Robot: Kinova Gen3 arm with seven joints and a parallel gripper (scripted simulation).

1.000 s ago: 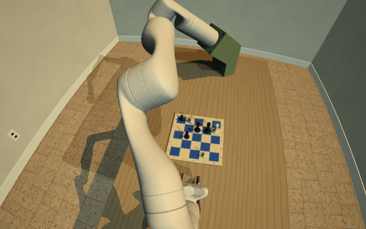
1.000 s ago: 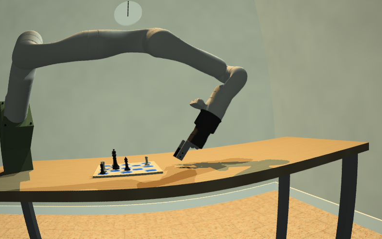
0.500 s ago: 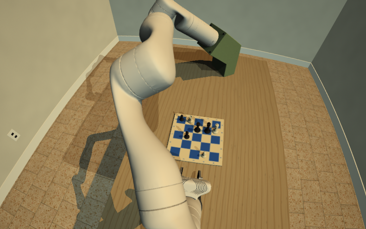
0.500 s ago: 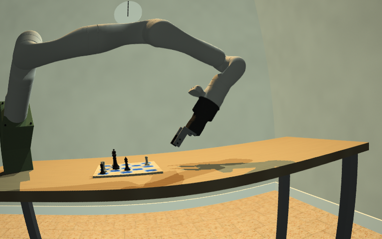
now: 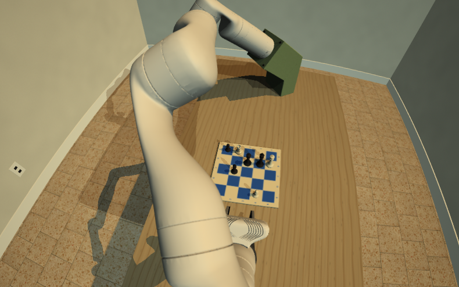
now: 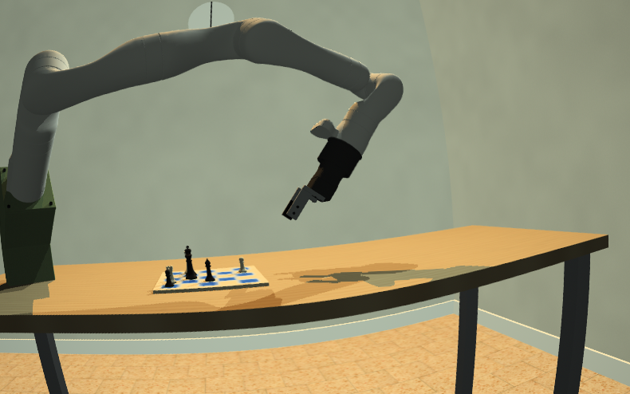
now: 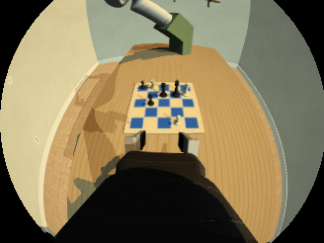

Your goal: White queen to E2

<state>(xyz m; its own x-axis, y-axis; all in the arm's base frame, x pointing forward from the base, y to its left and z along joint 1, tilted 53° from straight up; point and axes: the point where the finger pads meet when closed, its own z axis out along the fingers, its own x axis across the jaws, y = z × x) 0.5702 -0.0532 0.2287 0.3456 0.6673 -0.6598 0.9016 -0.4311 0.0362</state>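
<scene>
My gripper is now 19 cm past the white queen, 15 cm to the right of it and 9 cm above it. Round my hand: small white piece 11 cm below, 9 cm behind, 7 cm to the left; blue-and-cream chessboard 18 cm behind, 12 cm below, 6 cm to the left.
</scene>
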